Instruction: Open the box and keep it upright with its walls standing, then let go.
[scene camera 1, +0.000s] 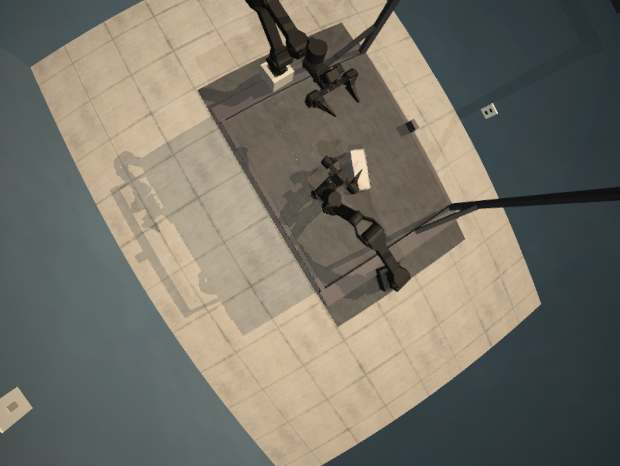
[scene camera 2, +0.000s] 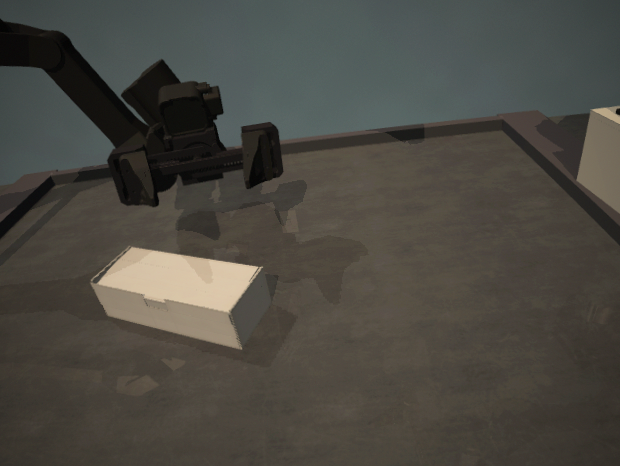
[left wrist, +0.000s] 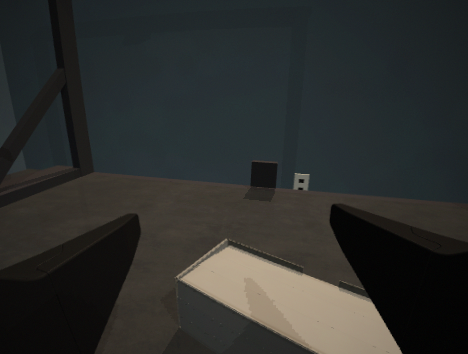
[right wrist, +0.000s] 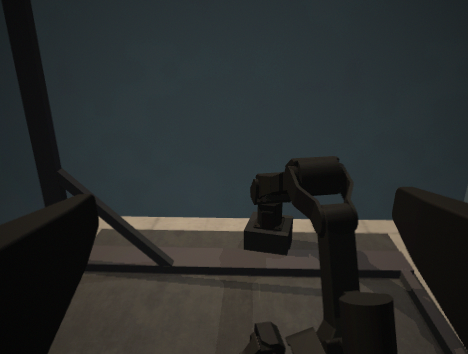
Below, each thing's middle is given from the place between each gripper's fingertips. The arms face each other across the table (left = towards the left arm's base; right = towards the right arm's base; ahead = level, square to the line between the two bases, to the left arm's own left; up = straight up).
I see the pale base block (scene camera 2: 591, 174) 49 cm to the right of my left hand, 8 cm ahead of it and 6 cm below it.
My right gripper is now 37 cm above the pale base block, 35 cm to the left of it and 3 cm short of it.
